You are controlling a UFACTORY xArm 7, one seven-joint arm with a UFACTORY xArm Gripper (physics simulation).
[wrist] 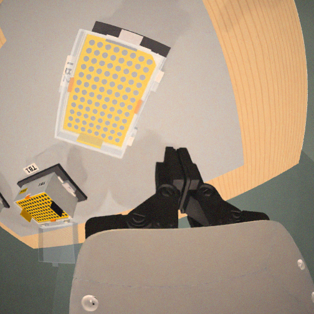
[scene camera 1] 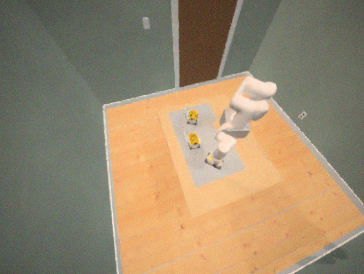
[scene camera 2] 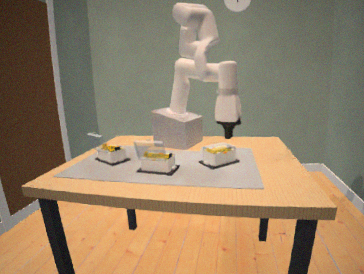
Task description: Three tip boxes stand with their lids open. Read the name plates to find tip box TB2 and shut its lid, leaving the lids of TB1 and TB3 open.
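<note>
Tip box TB2, its plate readable in the wrist view, stands at the right of the mat in scene camera 2. Its clear lid lies flat over the yellow tip rack. TB1 is the middle box; its clear lid stands open. The third box, at the left in scene camera 2, also has its lid open; its plate is unreadable. My gripper is shut and empty, above and beside TB2, apart from it.
The boxes stand on a grey mat on the wooden table. The arm's grey base block stands behind the mat in scene camera 2.
</note>
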